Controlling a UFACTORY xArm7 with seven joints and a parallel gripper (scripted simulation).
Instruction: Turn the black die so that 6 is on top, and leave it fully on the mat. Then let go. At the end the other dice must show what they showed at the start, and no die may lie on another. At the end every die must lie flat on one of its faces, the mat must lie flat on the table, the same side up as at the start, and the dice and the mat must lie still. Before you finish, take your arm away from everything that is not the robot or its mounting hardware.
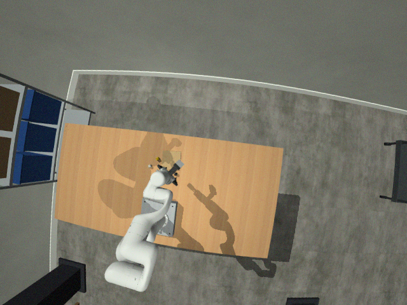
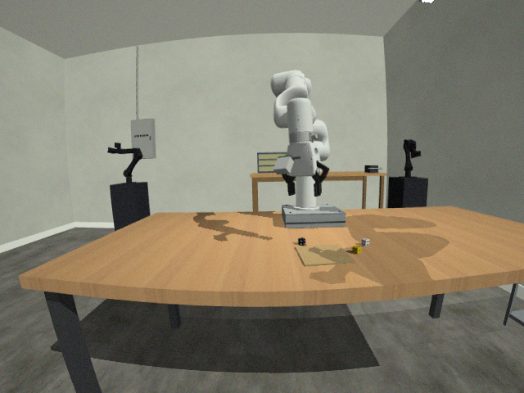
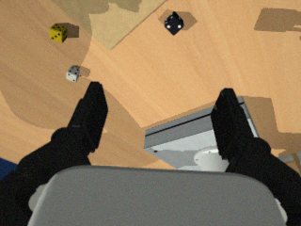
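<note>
My hand is 1 cm past the black die and 16 cm above it. Round my hand: yellow die: 9 cm ahead, 14 cm to the left, 16 cm below; white die: 3 cm ahead, 20 cm to the left, 16 cm below; tan mat: 9 cm ahead, 4 cm to the left, 17 cm below.
</note>
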